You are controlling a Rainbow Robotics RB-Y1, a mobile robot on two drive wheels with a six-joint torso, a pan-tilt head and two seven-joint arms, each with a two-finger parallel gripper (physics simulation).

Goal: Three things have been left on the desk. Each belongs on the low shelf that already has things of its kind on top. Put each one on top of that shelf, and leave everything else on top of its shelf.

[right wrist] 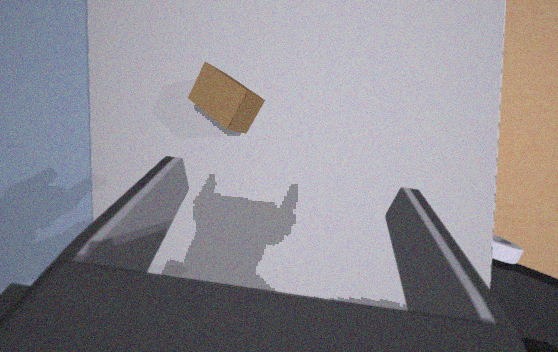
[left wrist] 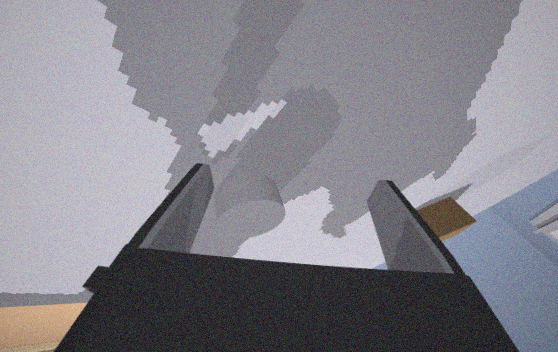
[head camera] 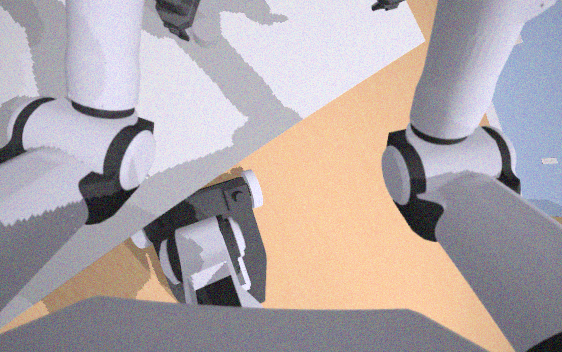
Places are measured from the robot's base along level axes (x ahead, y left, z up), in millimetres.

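Pixels of known places: left gripper, fingertip midpoint: [left wrist: 292,183] [head camera: 193,10]; right gripper, fingertip midpoint: [right wrist: 288,187]; robot's base, origin of the base link: [head camera: 199,203].
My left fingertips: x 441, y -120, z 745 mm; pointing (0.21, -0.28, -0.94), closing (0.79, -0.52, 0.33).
Observation:
Ahead of a thing's pixels: the offset from my left fingertips to its middle. Level surfaces: height alone.
A pale grey-white cylinder {41 mm back, 14 mm right, 12 mm down} [left wrist: 252,197] [head camera: 204,35] is on the white desk {24 mm down} [head camera: 325,65] [left wrist: 60,150] [right wrist: 375,100]. In the left wrist view it shows beyond the palm, between the lines of the fingers and nearer the finger at the picture's left. My left gripper [left wrist: 292,183] [head camera: 180,34] is open and empty, close to the cylinder; the gap between them is hard to judge. A brown box {135 mm ahead, 308 mm right, 1 mm up} [right wrist: 220,97] [left wrist: 447,217] sits on the desk near its blue-side edge. My right gripper [right wrist: 288,187] [head camera: 385,5] is open and empty above the desk, apart from the box. The low shelves do not show.
An orange-tan floor {743 mm down} [head camera: 325,200] [right wrist: 535,125] lies past the desk's edge. A blue surface [right wrist: 40,100] [left wrist: 515,260] [head camera: 535,100] lies beyond the desk's other side. My base [head camera: 252,240] is near the desk edge at the lower part of the head view. Arm shadows darken the desk.

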